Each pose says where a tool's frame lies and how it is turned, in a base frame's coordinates. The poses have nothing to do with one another.
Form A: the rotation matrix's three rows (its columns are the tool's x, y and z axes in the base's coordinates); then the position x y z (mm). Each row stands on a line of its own.
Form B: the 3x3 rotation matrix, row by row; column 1 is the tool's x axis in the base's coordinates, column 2 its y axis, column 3 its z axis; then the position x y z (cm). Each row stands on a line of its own. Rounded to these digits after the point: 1 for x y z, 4 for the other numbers.
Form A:
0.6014, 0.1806, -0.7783
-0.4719, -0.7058, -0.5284
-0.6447, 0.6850, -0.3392
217, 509, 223
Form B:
0.6014, 0.1806, -0.7783
-0.4719, -0.7058, -0.5284
-0.6447, 0.6850, -0.3392
21.7, 50.9, 22.3

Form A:
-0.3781, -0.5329, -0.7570
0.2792, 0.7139, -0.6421
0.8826, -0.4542, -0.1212
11, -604, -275
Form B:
-0.3781, -0.5329, -0.7570
0.2792, 0.7139, -0.6421
0.8826, -0.4542, -0.1212
1.1, -60.4, -27.5

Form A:
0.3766, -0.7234, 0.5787
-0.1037, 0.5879, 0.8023
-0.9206, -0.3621, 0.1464
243, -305, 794
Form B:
0.3766, -0.7234, 0.5787
-0.1037, 0.5879, 0.8023
-0.9206, -0.3621, 0.1464
24.3, -30.5, 79.4

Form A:
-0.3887, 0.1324, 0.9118
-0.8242, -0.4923, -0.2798
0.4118, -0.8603, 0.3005
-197, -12, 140
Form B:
-0.3887, 0.1324, 0.9118
-0.8242, -0.4923, -0.2798
0.4118, -0.8603, 0.3005
-19.7, -1.2, 14.0

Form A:
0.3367, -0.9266, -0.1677
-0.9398, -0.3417, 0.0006
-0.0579, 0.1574, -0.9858
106, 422, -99
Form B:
0.3367, -0.9266, -0.1677
-0.9398, -0.3417, 0.0006
-0.0579, 0.1574, -0.9858
10.6, 42.2, -9.9

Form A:
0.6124, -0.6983, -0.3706
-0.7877, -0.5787, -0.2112
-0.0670, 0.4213, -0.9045
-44, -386, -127
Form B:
0.6124, -0.6983, -0.3706
-0.7877, -0.5787, -0.2112
-0.0670, 0.4213, -0.9045
-4.4, -38.6, -12.7

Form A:
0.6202, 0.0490, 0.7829
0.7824, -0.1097, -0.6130
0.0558, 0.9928, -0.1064
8, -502, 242
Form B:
0.6202, 0.0490, 0.7829
0.7824, -0.1097, -0.6130
0.0558, 0.9928, -0.1064
0.8, -50.2, 24.2

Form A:
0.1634, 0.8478, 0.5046
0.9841, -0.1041, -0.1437
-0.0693, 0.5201, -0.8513
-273, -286, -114
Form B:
0.1634, 0.8478, 0.5046
0.9841, -0.1041, -0.1437
-0.0693, 0.5201, -0.8513
-27.3, -28.6, -11.4

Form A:
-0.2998, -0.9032, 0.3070
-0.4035, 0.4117, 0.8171
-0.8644, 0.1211, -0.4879
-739, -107, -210
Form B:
-0.2998, -0.9032, 0.3070
-0.4035, 0.4117, 0.8171
-0.8644, 0.1211, -0.4879
-73.9, -10.7, -21.0

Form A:
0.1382, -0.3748, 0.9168
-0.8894, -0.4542, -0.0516
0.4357, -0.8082, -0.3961
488, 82, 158
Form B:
0.1382, -0.3748, 0.9168
-0.8894, -0.4542, -0.0516
0.4357, -0.8082, -0.3961
48.8, 8.2, 15.8

